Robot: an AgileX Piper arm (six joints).
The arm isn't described. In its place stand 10 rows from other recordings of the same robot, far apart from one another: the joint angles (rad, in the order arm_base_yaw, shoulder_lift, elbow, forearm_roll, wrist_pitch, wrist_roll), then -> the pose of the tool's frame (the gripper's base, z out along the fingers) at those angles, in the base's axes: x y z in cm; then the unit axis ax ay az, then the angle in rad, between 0 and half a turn.
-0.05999 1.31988 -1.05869 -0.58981 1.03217 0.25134 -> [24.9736 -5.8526 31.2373 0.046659 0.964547 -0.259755 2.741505]
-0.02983 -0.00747 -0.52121 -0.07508 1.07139 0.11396 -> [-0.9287 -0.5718 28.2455 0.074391 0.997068 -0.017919 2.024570]
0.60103 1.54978 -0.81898 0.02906 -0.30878 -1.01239 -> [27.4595 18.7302 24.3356 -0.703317 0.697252 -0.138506 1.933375]
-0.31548 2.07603 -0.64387 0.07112 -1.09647 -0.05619 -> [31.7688 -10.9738 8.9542 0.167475 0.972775 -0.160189 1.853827]
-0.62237 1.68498 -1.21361 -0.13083 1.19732 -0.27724 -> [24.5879 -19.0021 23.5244 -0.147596 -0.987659 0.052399 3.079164]
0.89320 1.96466 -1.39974 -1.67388 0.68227 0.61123 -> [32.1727 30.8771 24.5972 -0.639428 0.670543 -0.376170 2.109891]
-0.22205 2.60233 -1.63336 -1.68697 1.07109 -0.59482 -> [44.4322 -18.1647 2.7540 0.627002 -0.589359 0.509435 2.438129]
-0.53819 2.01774 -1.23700 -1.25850 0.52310 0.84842 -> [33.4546 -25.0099 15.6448 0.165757 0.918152 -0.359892 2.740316]
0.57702 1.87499 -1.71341 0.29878 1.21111 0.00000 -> [32.0732 23.8686 30.0602 -0.248861 0.951642 0.180125 2.954472]
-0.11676 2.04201 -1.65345 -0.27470 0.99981 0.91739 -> [42.8304 -7.1148 21.8691 0.441459 0.895043 -0.063334 2.797949]
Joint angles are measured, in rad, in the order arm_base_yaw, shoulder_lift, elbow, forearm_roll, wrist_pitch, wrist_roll. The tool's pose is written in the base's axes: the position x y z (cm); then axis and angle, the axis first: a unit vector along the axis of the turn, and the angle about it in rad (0 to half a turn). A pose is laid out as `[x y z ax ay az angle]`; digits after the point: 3 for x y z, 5 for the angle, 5 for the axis.
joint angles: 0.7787 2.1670 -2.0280 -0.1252 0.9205 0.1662
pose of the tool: [35.755 34.009 26.935 -0.32174 0.94299 0.08521 2.55580]
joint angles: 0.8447 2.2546 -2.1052 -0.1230 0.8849 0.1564
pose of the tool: [34.717 37.799 25.054 -0.35770 0.92832 0.10132 2.54032]
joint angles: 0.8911 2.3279 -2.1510 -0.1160 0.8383 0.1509
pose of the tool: [33.817 40.599 22.878 -0.38179 0.91691 0.11624 2.53227]
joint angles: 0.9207 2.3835 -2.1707 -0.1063 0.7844 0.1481
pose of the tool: [33.169 42.496 20.804 -0.39619 0.90891 0.13007 2.52573]
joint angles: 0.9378 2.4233 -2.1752 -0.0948 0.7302 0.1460
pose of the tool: [32.781 43.707 19.080 -0.40361 0.90368 0.14302 2.51814]
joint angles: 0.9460 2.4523 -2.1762 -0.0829 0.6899 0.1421
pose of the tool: [32.619 44.411 17.744 -0.40699 0.90065 0.15231 2.51462]
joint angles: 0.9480 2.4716 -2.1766 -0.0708 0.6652 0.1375
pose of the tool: [32.622 44.745 16.829 -0.40726 0.89947 0.15844 2.51526]
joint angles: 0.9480 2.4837 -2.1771 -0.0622 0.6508 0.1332
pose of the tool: [32.669 44.903 16.254 -0.40712 0.89891 0.16193 2.51630]
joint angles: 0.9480 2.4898 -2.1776 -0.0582 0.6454 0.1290
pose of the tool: [32.687 44.971 15.961 -0.40804 0.89834 0.16277 2.51767]
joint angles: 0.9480 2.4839 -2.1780 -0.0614 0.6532 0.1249
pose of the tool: [32.662 44.900 16.256 -0.41069 0.89755 0.16043 2.51673]
